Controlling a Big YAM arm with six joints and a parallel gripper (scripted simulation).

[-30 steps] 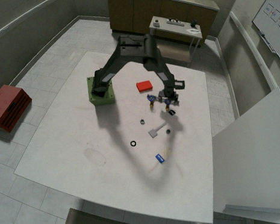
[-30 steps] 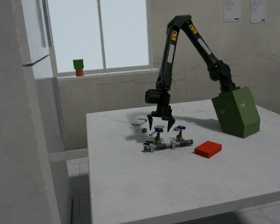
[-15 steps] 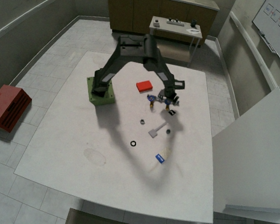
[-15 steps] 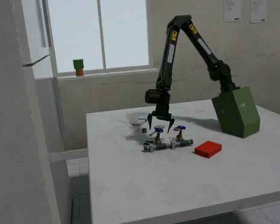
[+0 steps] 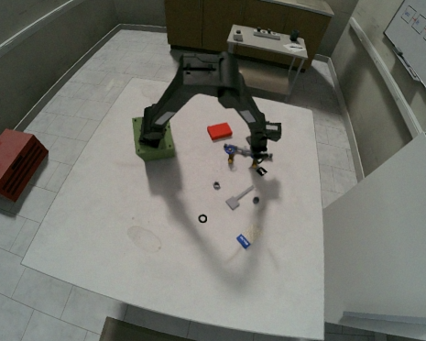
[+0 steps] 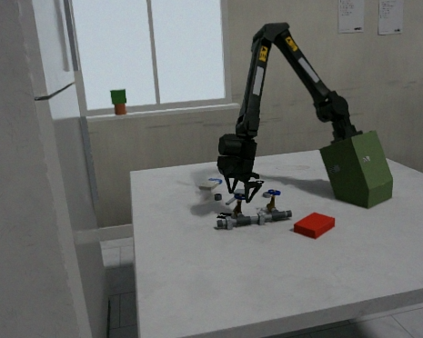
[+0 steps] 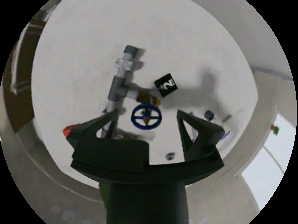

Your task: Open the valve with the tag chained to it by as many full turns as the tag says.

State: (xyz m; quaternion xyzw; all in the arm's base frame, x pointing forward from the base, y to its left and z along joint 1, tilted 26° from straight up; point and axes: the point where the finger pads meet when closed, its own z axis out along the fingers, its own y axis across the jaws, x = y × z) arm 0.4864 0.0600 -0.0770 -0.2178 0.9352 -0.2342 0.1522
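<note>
My hand is 40 mm short of the small black tag, 30 mm to the left of it and 80 mm above it. The rest, counted from my hand: grey paddle-shaped tool 50 mm behind, 200 mm to the right, 80 mm below; red block 200 mm behind, 170 mm to the left, 70 mm below; blue card 20 mm ahead, 370 mm to the right, 80 mm below.
</note>
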